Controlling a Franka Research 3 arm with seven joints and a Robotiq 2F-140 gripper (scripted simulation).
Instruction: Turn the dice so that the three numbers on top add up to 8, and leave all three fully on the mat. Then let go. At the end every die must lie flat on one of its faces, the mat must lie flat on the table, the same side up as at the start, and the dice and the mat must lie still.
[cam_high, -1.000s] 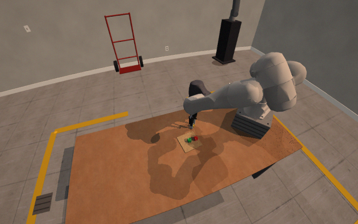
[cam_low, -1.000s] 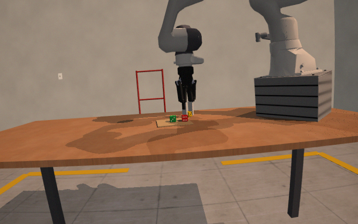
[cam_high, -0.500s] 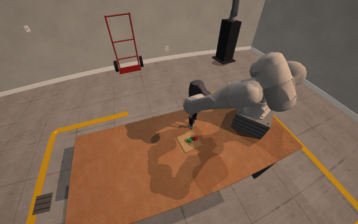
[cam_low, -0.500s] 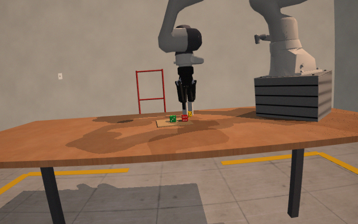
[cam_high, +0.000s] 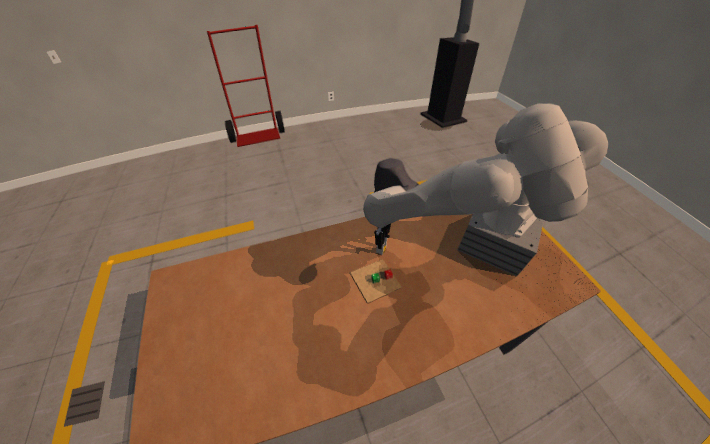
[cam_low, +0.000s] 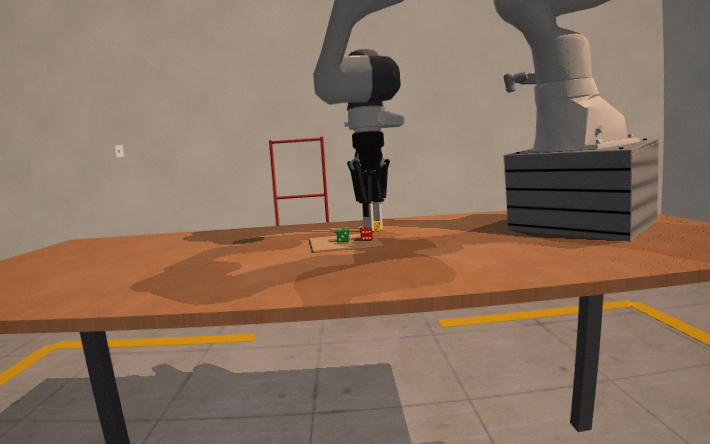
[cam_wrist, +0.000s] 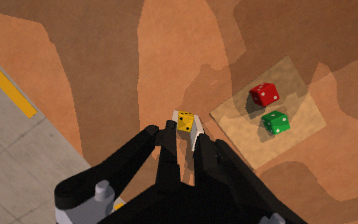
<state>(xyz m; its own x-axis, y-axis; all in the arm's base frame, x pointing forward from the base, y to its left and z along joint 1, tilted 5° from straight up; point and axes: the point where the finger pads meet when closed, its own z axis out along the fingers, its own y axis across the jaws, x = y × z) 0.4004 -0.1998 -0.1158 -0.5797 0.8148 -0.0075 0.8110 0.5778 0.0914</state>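
My hand is 11 cm to the right of the green die, 9 cm short of it and 2 cm above it. The rest, counted from my hand: red die 12 cm to the left, 4 cm ahead, 2 cm below; then tan mat 11 cm to the left, 9 cm ahead, 4 cm below; then yellow die 2 cm below.
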